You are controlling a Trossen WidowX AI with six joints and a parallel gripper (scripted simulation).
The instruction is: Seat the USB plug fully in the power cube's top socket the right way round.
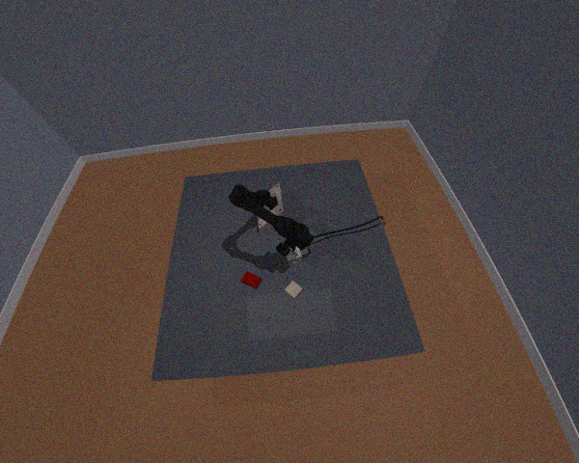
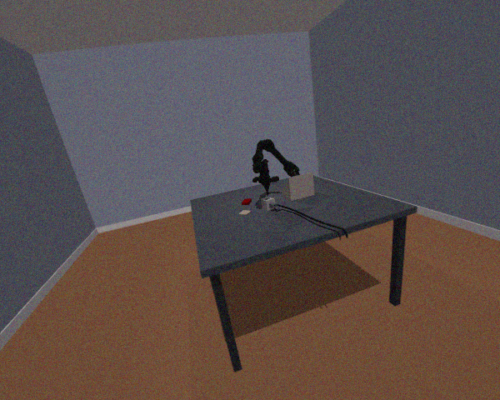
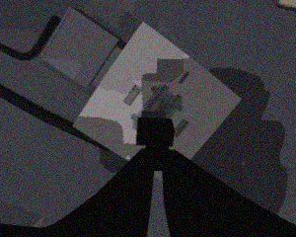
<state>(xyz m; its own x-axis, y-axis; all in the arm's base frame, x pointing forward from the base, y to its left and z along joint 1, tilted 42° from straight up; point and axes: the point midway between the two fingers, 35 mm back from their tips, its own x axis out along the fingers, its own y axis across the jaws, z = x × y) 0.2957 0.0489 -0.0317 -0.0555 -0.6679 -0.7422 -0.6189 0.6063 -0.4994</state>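
The dark USB plug lies 20 mm below my gripper tip. Also, from my gripper tip: red block (90 mm ahead, 250 mm to the right, 130 mm below); white block (180 mm ahead, 40 mm to the right, 130 mm below).
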